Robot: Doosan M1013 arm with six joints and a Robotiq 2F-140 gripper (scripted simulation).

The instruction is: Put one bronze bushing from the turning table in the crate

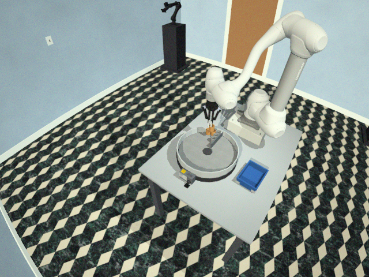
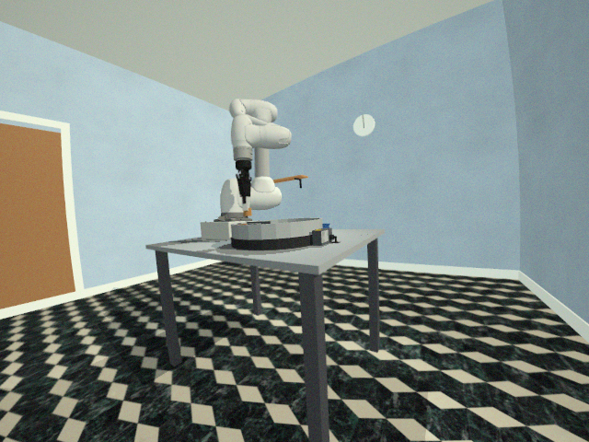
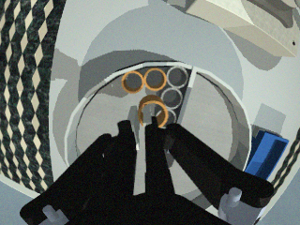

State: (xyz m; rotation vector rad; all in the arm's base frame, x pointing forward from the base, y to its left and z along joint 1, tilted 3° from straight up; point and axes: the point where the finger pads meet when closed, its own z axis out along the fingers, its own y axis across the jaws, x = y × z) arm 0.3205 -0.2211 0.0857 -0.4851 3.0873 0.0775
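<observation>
The blue crate lies 140 mm ahead of my hand, 410 mm to the left of it and 160 mm below it. Round my hand: turning table 130 mm ahead, 60 mm to the left, 140 mm below.
</observation>
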